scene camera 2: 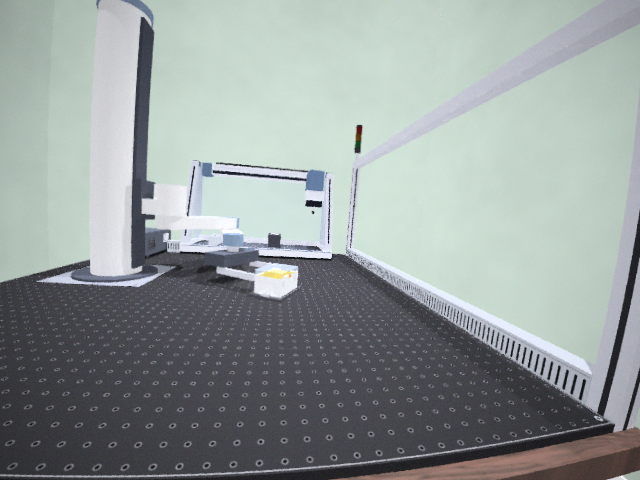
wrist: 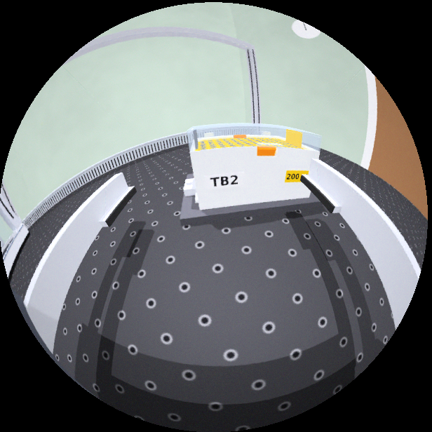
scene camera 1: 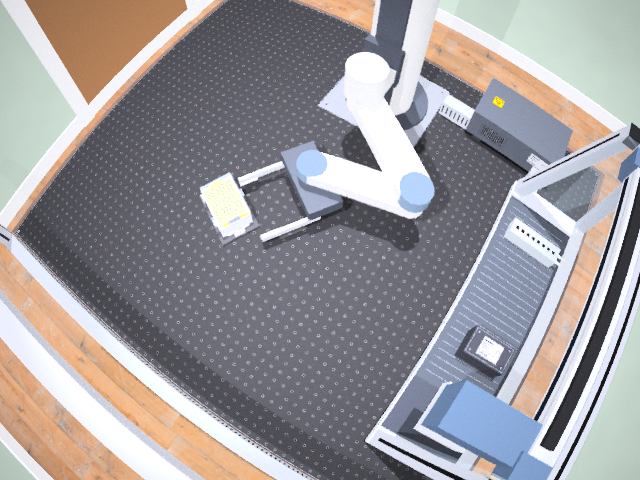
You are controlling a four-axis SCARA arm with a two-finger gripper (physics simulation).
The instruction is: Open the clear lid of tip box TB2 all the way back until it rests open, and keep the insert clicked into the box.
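Where they show: gripper, between the fingertips: (scene camera 1: 249,209); arm's base, origin of its link: (scene camera 2: 117,276) (scene camera 1: 386,99).
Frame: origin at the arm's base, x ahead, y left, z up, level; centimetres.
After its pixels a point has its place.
Observation:
Tip box TB2 (scene camera 1: 238,227) @[z 3.4, x 57.8, y -9.7 cm] (scene camera 2: 268,286) @[z 4.7, x 52.8, y -20.7 cm] (wrist: 225,192) is white and stands upright on a dark plate (scene camera 1: 225,239) @[z 2.1, x 61.9, y -11.0 cm] (wrist: 187,213). Its yellow insert (scene camera 1: 225,198) @[z 7.0, x 54.4, y -15.9 cm] (wrist: 225,144) sits level in the top, with orange tabs at the rim. The clear lid (scene camera 2: 285,268) @[z 9.0, x 57.5, y -15.7 cm] (wrist: 220,130) shows as a faint pale outline over the insert and looks closed; its edges are hard to make out. My gripper (scene camera 1: 252,210) @[z 6.0, x 53.0, y -9.3 cm] (wrist: 215,168) is open and empty, facing the labelled side. In the wrist view the right finger overlaps the box's right end, partly covering the 200 label; the left finger is well left of it.
The arm's column (scene camera 2: 114,144) @[z 43.2, x 2.9, y -7.0 cm] stands on a pale base plate (scene camera 1: 333,103) @[z 1.3, x 11.7, y -11.5 cm]. A grey control box (scene camera 1: 522,124) @[z 12.7, x -9.6, y 39.3 cm] is beside it. A gantry machine with a blue head (scene camera 1: 480,418) @[z 50.1, x 73.7, y 51.8 cm] (scene camera 2: 315,180) @[z 44.6, x 73.1, y 46.5 cm] holds a dark block (scene camera 1: 487,350) @[z 13.3, x 53.4, y 56.9 cm] and a white rack (scene camera 1: 532,242) @[z 10.6, x 21.6, y 55.8 cm]. A slotted white duct (scene camera 2: 496,330) @[z 4.9, x 100.4, y -50.8 cm] runs along the table's side.

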